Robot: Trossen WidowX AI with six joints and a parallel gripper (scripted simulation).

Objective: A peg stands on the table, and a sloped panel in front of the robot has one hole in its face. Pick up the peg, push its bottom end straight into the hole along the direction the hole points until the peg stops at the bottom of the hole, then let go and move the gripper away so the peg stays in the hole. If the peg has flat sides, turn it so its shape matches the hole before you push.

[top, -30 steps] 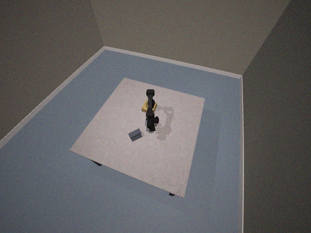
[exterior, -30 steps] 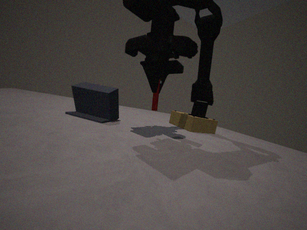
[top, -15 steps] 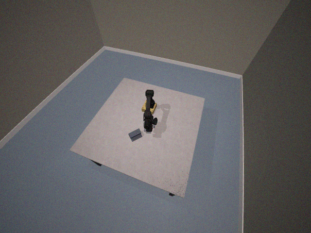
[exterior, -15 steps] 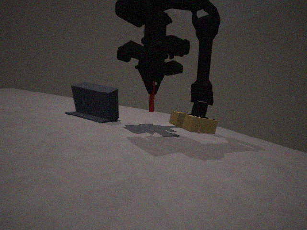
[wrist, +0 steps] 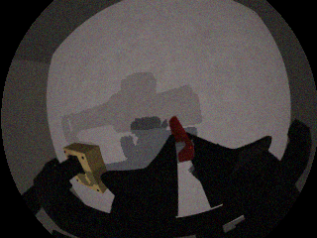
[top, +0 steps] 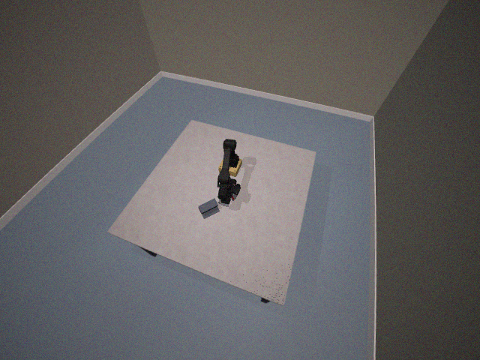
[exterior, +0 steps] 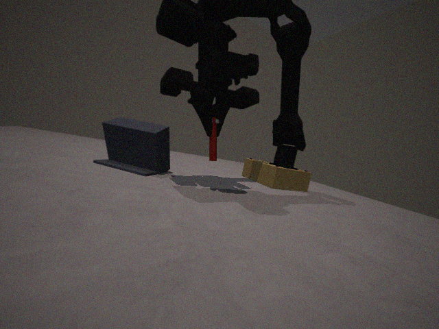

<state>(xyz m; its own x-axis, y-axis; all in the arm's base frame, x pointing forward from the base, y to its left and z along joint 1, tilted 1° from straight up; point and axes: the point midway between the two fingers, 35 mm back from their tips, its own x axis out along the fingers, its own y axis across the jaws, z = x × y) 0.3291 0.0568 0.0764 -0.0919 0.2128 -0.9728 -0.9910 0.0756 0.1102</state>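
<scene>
Right now the grey-blue sloped panel is 9 cm ahead of my gripper tip, 16 cm to the right of it and 6 cm below it. The rest, counted from my gripper tip: red peg 1 cm above.
</scene>
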